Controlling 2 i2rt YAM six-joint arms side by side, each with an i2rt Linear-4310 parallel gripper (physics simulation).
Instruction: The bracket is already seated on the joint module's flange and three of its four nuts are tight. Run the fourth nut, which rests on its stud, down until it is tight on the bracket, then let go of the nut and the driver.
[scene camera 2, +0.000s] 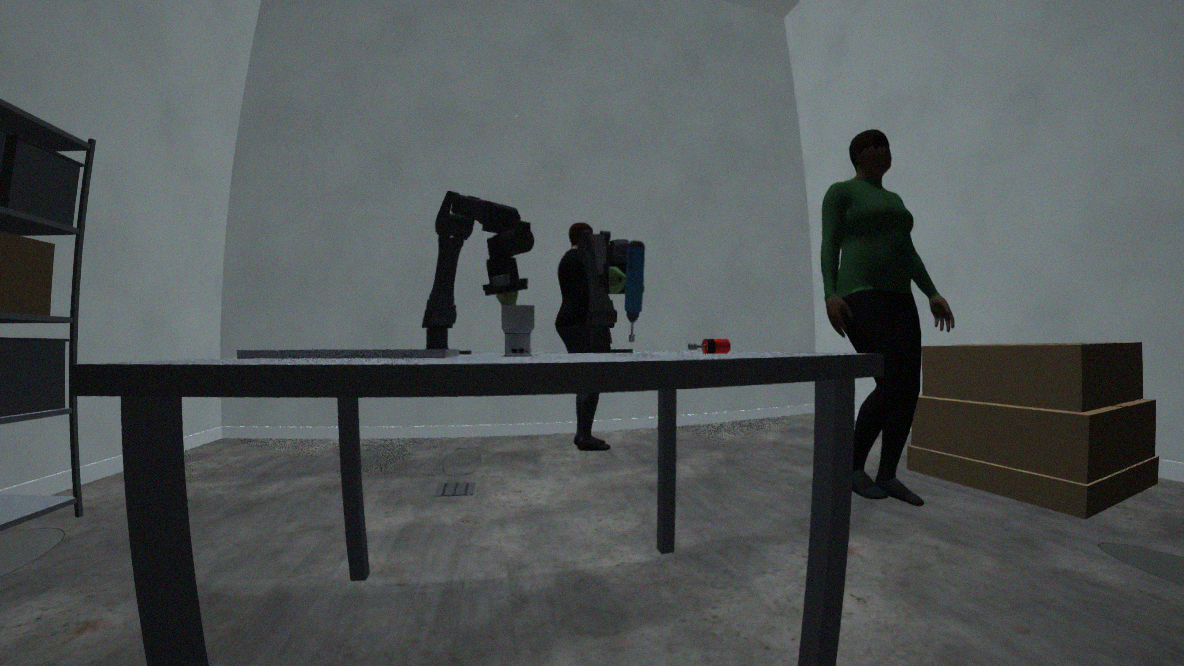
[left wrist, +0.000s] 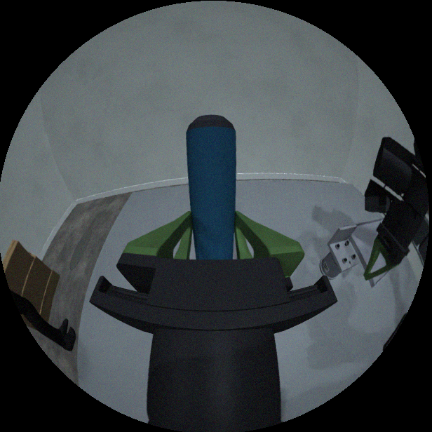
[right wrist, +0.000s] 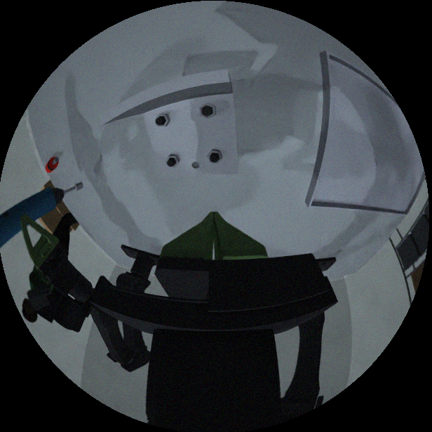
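Seen in the pictures: left gripper, between the fingertips: (scene camera 2: 634, 279); left arm's base, origin of its link: (scene camera 2: 600, 352).
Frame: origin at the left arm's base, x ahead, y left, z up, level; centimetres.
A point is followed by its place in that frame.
Observation:
The grey bracket (scene camera 2: 518, 318) @(x 41.9, y -18.7, z 8.1 cm) (left wrist: 336, 246) (right wrist: 227, 132) sits on the joint module (scene camera 2: 517, 344) @(x 41.3, y -19.0, z 2.6 cm) (left wrist: 328, 268), which stands upright on the table. Nuts (right wrist: 161, 119) (right wrist: 207, 110) (right wrist: 172, 160) (right wrist: 215, 156) show at four places on its face; which one is loose I cannot tell. My left gripper (scene camera 2: 617, 279) @(x 35.1, y 7.0, z 17.5 cm) (left wrist: 212, 216) is shut on the blue driver (scene camera 2: 634, 277) @(x 37.3, y 6.8, z 17.5 cm) (left wrist: 211, 185) (right wrist: 27, 209) and holds it upright, socket end down above the table, apart from the bracket. My right gripper (scene camera 2: 508, 301) @(x 31.5, y -22.0, z 7.8 cm) (left wrist: 364, 277) (right wrist: 213, 217) is shut and empty, its tips close to the bracket's top in the scene view.
A red tool (scene camera 2: 716, 346) @(x 37.8, y 25.4, z 1.7 cm) (right wrist: 52, 164) lies on the table (scene camera 2: 480, 377) @(x 78.7, y -17.2, z -1.7 cm) beyond the driver. A flat tray (scene camera 2: 347, 353) @(x 55.4, y -50.2, z 0.9 cm) (right wrist: 323, 125) lies on the table's other side. Two people (scene camera 2: 869, 240) (scene camera 2: 571, 281) stand near the table. Boxes (scene camera 2: 1001, 430) and a shelf rack (scene camera 2: 80, 248) stand beside it.

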